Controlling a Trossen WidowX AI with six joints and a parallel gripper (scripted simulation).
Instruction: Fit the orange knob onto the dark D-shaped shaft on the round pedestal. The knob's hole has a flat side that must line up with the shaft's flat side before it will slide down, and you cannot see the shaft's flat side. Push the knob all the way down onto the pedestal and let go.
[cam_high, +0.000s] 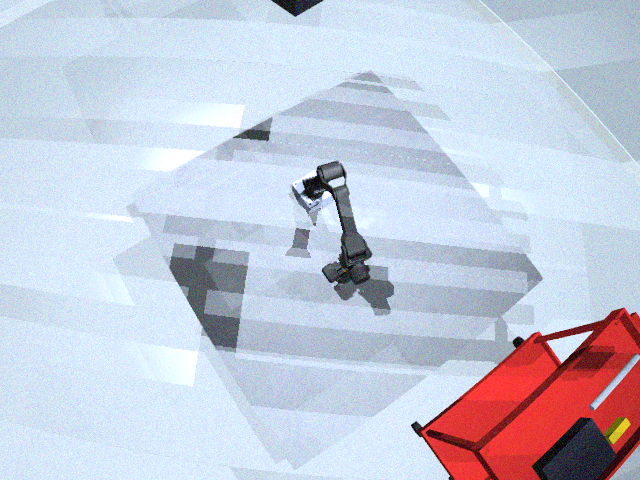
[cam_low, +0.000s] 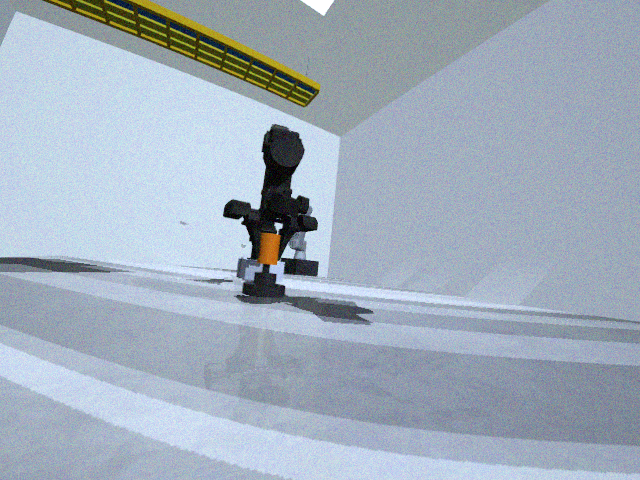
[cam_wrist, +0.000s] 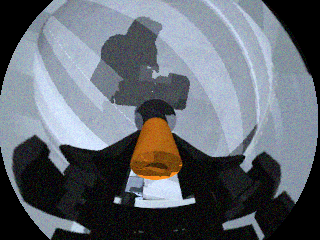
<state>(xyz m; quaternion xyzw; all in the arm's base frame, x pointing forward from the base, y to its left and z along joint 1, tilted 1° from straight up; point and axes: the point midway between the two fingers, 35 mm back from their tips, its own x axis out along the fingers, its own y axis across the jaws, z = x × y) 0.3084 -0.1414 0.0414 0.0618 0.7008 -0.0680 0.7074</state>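
Right now my gripper tip is 40 mm above the dark pedestal. Round my gripper tip: orange knob (20 mm above).
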